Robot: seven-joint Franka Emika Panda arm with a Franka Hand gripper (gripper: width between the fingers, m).
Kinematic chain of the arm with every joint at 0, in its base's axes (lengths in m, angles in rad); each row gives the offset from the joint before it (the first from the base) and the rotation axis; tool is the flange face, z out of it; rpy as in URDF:
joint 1: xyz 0 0 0.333 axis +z
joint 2: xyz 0 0 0 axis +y
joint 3: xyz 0 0 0.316 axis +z
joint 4: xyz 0.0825 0 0 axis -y
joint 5: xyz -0.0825 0 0.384 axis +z
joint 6: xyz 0 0 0 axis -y
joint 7: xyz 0.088 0 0 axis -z
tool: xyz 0 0 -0.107 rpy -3.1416 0 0
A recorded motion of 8 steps. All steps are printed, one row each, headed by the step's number.
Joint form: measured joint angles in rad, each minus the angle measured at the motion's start. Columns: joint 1, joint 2, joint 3, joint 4, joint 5, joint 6, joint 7.
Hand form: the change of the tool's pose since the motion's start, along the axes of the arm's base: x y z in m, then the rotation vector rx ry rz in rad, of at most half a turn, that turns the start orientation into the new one. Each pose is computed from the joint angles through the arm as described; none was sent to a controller.
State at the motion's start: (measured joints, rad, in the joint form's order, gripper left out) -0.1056 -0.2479 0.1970 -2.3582 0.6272 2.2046 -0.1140
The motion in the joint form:
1: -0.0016 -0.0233 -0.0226 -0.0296 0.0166 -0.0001 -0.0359
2: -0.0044 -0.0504 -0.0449 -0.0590 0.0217 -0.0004 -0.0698
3: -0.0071 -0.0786 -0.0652 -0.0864 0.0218 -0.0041 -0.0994
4: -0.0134 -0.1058 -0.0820 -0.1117 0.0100 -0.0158 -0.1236
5: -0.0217 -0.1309 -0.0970 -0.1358 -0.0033 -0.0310 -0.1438
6: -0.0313 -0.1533 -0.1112 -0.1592 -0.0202 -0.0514 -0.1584
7: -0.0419 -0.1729 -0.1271 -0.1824 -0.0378 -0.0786 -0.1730
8: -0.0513 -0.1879 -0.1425 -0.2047 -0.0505 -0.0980 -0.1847
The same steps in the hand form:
1: -0.0074 -0.0120 -0.0023 0.0104 -0.0097 -0.0017
2: -0.0156 -0.0242 -0.0032 0.0118 -0.0230 0.0001
3: -0.0242 -0.0349 -0.0033 0.0108 -0.0347 0.0047
4: -0.0332 -0.0449 -0.0040 0.0031 -0.0381 0.0146
5: -0.0423 -0.0543 -0.0055 -0.0034 -0.0355 0.0234
6: -0.0516 -0.0633 -0.0085 -0.0093 -0.0238 0.0312
7: -0.0615 -0.0726 -0.0132 -0.0110 -0.0038 0.0399
8: -0.0703 -0.0811 -0.0187 -0.0093 0.0144 0.0418

